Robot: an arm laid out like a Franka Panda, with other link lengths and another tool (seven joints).
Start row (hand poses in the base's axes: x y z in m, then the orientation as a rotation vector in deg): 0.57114 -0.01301 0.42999 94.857 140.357 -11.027
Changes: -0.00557 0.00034 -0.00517 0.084 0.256 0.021; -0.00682 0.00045 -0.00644 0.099 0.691 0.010; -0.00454 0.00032 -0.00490 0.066 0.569 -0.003; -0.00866 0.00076 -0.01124 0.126 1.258 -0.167; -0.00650 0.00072 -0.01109 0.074 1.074 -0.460; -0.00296 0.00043 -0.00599 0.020 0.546 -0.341; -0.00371 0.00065 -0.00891 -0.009 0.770 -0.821; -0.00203 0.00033 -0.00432 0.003 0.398 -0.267
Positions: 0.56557 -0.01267 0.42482 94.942 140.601 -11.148; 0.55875 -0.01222 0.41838 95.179 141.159 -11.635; 0.55421 -0.01190 0.41348 95.381 141.601 -12.058; 0.54555 -0.01114 0.40224 96.022 142.440 -13.044; 0.53905 -0.01042 0.39115 96.962 142.884 -13.968; 0.53609 -0.00999 0.38516 97.572 143.012 -14.473; 0.53238 -0.00934 0.37625 98.858 142.895 -15.264; 0.53035 -0.00901 0.37193 99.323 142.960 -15.652
